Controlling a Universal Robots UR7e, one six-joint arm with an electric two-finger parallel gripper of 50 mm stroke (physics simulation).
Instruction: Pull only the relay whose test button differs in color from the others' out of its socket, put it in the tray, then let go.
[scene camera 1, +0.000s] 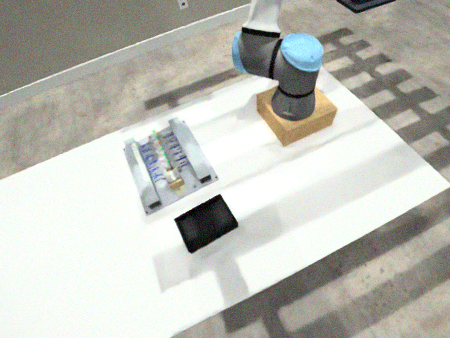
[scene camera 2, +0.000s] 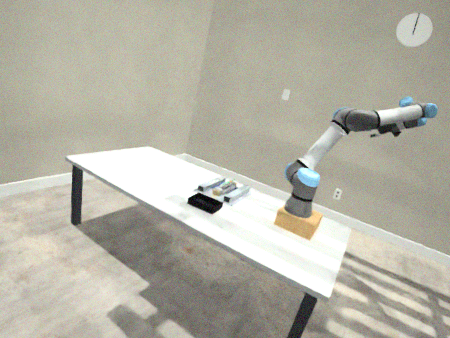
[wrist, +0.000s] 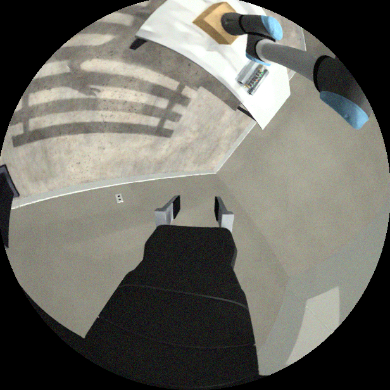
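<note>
Grey panel (scene camera 1: 168, 196). My gripper (wrist: 197, 202).
</note>
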